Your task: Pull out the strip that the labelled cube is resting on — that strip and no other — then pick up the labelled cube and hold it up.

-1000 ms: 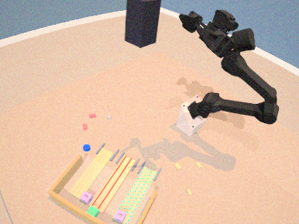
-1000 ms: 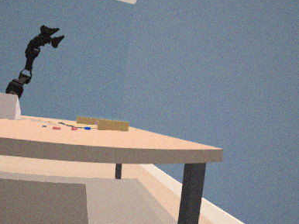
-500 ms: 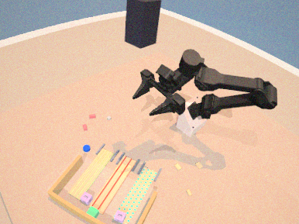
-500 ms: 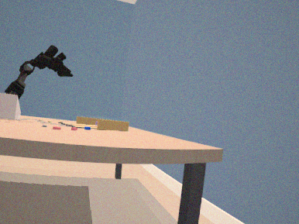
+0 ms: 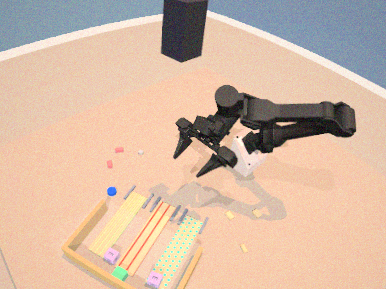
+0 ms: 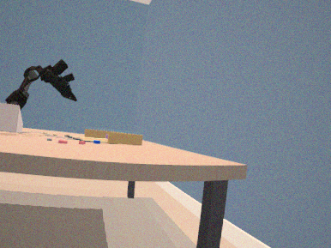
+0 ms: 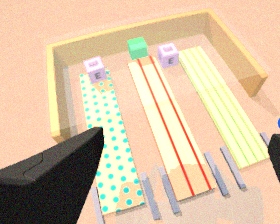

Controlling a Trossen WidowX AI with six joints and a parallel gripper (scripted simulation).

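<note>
Now: the dotted strip 110 mm ahead of my gripper tip, 90 mm to the left of it and 200 mm below it. The rest, counted from my gripper tip: blue disc 110 mm ahead, 200 mm to the right, 190 mm below; then grey bit 80 mm behind, 280 mm to the right, 190 mm below.
</note>
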